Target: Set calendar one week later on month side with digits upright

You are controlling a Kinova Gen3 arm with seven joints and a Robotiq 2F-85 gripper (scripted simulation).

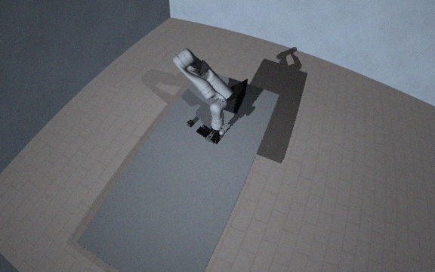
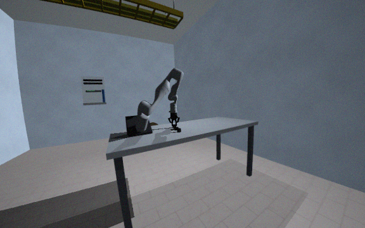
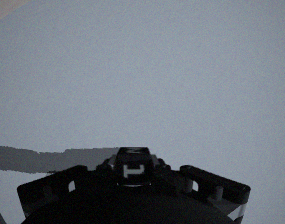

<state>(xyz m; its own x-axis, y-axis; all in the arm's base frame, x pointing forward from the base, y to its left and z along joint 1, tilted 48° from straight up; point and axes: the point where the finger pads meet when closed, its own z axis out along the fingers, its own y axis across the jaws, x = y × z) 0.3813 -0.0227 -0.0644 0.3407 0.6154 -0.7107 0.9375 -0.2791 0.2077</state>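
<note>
Right now my hand is 4 cm past the dark calendar tray, 10 cm to the left of it and 2 cm above it.
</note>
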